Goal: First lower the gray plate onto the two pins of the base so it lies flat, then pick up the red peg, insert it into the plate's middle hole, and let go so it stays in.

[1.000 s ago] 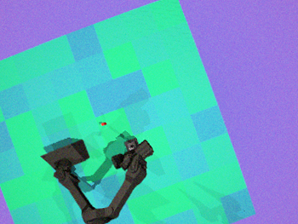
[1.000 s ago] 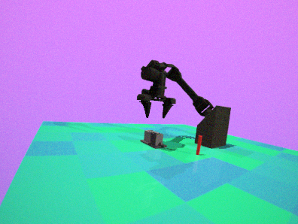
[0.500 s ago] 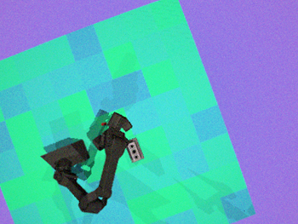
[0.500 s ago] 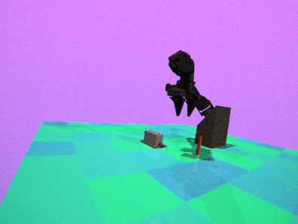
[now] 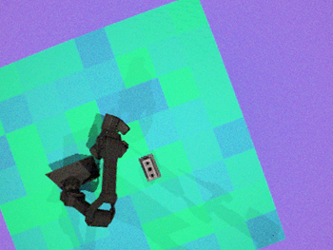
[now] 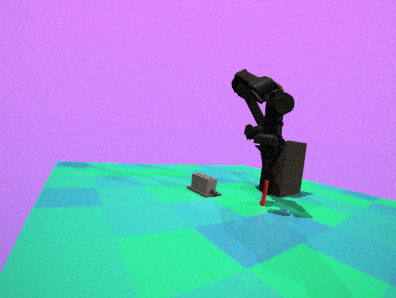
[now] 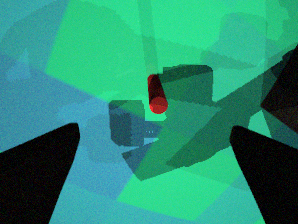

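My gripper tip is 80 mm above the red peg. Round my gripper tip: gray plate 80 mm ahead, 200 mm to the right, 70 mm below; then base 70 mm ahead, 200 mm to the right, 110 mm below.
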